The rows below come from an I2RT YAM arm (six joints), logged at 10 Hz.
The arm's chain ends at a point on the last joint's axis. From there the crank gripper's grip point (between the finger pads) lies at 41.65 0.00 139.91 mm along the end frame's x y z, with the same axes.
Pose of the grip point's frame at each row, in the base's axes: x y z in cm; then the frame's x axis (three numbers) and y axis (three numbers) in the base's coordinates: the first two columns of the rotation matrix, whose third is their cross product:
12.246 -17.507 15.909 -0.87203 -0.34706 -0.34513 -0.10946 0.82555 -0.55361
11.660 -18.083 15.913 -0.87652 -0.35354 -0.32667 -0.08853 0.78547 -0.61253
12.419 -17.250 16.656 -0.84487 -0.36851 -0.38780 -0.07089 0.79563 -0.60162
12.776 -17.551 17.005 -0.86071 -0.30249 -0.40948 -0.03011 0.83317 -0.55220
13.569 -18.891 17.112 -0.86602 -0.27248 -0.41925 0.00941 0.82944 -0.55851
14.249 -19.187 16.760 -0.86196 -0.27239 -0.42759 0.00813 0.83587 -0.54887
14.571 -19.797 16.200 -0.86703 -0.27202 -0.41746 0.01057 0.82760 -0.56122
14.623 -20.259 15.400 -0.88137 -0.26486 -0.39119 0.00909 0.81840 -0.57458
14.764 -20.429 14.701 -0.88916 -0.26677 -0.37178 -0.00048 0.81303 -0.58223
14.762 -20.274 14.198 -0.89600 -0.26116 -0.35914 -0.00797 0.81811 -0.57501
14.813 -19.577 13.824 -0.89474 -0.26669 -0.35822 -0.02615 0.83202 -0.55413
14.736 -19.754 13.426 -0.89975 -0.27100 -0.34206 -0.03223 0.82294 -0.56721
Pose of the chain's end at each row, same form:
9.203 -9.836 27.950 -0.87203 -0.34706 -0.34513 -0.10946 0.82555 -0.55361
8.691 -9.503 27.344 -0.87652 -0.35354 -0.32667 -0.08853 0.78547 -0.61253
8.519 -8.988 28.041 -0.84487 -0.36851 -0.38780 -0.07089 0.79563 -0.60162
9.251 -9.814 28.871 -0.86071 -0.30249 -0.40948 -0.03011 0.83317 -0.55220
10.182 -10.934 28.872 -0.86602 -0.27248 -0.41925 0.00941 0.82944 -0.55851
10.747 -11.385 28.590 -0.86196 -0.27239 -0.42759 0.00813 0.83587 -0.54887
11.213 -11.794 27.938 -0.86703 -0.27202 -0.41746 0.01057 0.82760 -0.56122
11.685 -12.021 27.088 -0.88137 -0.26486 -0.39119 0.00909 0.81840 -0.57458
12.065 -12.077 26.366 -0.88916 -0.26677 -0.37178 -0.00048 0.81303 -0.58223
12.282 -12.018 25.979 -0.89600 -0.26116 -0.35914 -0.00797 0.81811 -0.57501
12.302 -11.661 25.829 -0.89474 -0.26669 -0.35822 -0.02615 0.83202 -0.55413
12.394 -11.639 25.332 -0.89975 -0.27100 -0.34206 -0.03223 0.82294 -0.56721

